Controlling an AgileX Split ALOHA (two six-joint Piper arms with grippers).
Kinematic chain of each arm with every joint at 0, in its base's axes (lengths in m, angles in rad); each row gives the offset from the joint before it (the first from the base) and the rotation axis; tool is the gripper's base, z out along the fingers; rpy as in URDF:
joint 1: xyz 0 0 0.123 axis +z
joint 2: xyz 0 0 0 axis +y
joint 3: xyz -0.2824 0 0.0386 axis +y
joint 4: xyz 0.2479 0 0.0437 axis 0.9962 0 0.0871
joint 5: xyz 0 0 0 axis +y
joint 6: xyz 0.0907 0 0.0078 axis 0.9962 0 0.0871
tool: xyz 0 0 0 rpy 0 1.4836 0
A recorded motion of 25 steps. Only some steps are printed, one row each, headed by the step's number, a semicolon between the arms.
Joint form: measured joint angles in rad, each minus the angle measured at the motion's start. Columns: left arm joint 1, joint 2, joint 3, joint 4, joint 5, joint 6; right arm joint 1, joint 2, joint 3, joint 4, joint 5, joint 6.
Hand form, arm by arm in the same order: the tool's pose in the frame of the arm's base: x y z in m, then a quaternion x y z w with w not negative. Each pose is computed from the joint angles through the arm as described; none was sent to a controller.
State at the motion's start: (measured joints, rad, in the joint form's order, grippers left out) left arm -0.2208 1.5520 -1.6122 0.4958 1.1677 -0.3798; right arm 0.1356 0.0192 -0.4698 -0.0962 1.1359 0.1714
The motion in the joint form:
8: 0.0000 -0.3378 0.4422 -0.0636 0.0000 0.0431; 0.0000 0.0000 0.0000 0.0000 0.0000 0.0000
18: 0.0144 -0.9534 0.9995 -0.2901 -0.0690 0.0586; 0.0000 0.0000 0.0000 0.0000 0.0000 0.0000
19: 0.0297 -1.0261 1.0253 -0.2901 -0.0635 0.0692; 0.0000 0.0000 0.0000 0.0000 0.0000 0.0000
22: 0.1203 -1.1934 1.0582 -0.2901 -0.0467 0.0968; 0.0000 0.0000 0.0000 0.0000 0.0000 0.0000
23: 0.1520 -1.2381 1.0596 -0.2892 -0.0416 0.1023; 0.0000 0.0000 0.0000 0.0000 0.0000 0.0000
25: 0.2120 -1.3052 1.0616 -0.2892 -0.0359 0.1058; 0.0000 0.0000 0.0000 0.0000 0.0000 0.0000
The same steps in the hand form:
8: 0.2282 -0.0153 0.3593 -0.01684 0.95317 0.14336 0.26576; -0.0014 -0.0082 0.2633 0.01828 0.88284 0.02393 0.46871
18: 0.0864 -0.0012 0.2864 -0.03584 0.95363 0.02407 0.29787; -0.0014 -0.0082 0.2633 0.01828 0.88284 0.02393 0.46871
19: 0.0739 0.0026 0.2841 -0.04037 0.94737 0.02348 0.31672; -0.0014 -0.0082 0.2633 0.01828 0.88284 0.02393 0.46871
22: 0.0456 0.0122 0.2831 -0.07610 0.92568 0.03255 0.36914; -0.0014 -0.0082 0.2633 0.01828 0.88284 0.02393 0.46871
23: 0.0377 0.0143 0.2842 -0.08992 0.91737 0.03699 0.38597; -0.0014 -0.0082 0.2633 0.01828 0.88284 0.02393 0.46871
25: 0.0256 0.0167 0.2854 -0.11789 0.90258 0.04554 0.41156; -0.0014 -0.0082 0.2633 0.01828 0.88284 0.02393 0.46871

